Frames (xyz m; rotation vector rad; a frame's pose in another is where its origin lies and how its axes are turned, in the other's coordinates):
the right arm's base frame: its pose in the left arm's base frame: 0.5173 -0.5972 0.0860 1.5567 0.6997 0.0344
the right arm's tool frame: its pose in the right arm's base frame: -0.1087 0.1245 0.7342 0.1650 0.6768 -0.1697
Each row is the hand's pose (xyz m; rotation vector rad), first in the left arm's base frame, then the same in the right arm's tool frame.
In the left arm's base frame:
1: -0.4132 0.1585 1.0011 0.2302 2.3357 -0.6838
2: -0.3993 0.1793 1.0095 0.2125 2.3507 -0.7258
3: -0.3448 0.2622 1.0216 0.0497 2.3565 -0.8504
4: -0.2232 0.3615 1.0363 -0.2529 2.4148 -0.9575
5: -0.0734 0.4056 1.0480 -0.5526 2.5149 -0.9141
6: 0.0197 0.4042 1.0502 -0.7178 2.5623 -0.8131
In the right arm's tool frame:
1: 0.6789 0.0420 -1.9605 0.2415 0.0667 -1.6252
2: 0.6994 0.0583 -1.9636 0.2714 0.0634 -1.6541
3: 0.7873 0.1059 -1.9654 0.2950 0.0360 -1.8086
4: 0.9099 0.1970 -1.9262 0.3067 0.0983 -2.0567
5: 0.9923 0.2994 -1.8411 0.2640 0.2830 -2.2468
6: 1.0191 0.3573 -1.7732 0.1894 0.4207 -2.3199

